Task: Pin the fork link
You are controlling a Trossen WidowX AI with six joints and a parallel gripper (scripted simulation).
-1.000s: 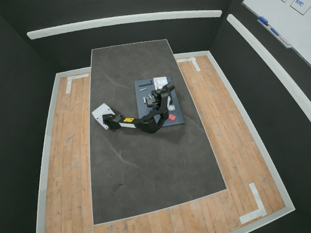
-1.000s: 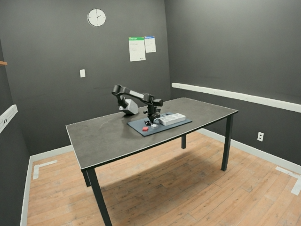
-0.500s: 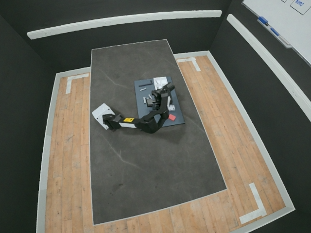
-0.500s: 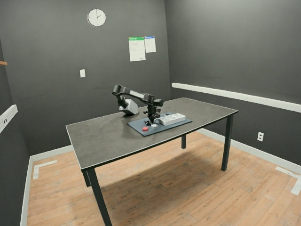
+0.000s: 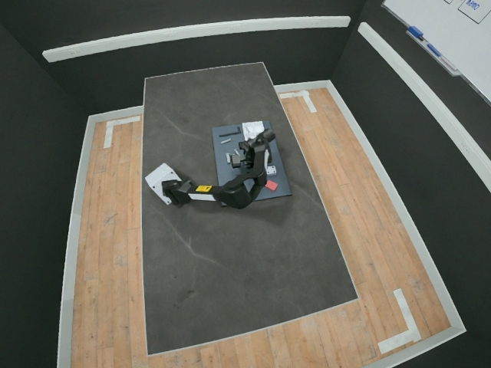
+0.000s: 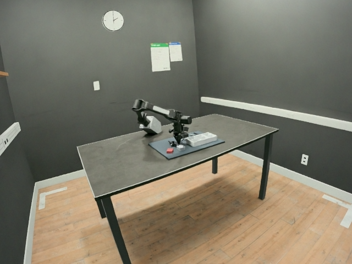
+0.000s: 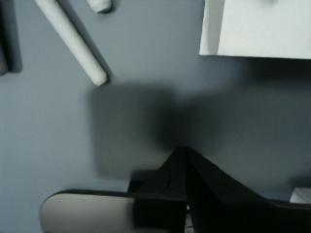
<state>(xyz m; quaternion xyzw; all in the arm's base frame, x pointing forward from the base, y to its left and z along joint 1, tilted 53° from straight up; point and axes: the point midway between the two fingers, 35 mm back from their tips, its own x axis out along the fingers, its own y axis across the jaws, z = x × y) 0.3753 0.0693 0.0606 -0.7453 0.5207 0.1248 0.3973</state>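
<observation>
Right now my hand is 4 cm to the left of the eye plate and 3 cm above it. Also, from my hand: grey block: 8 cm ahead, 6 cm to the right, 2 cm below; red block: 5 cm ahead, 13 cm to the right, 3 cm below; blue-grey mat: 2 cm ahead, 6 cm to the left, 4 cm below.
</observation>
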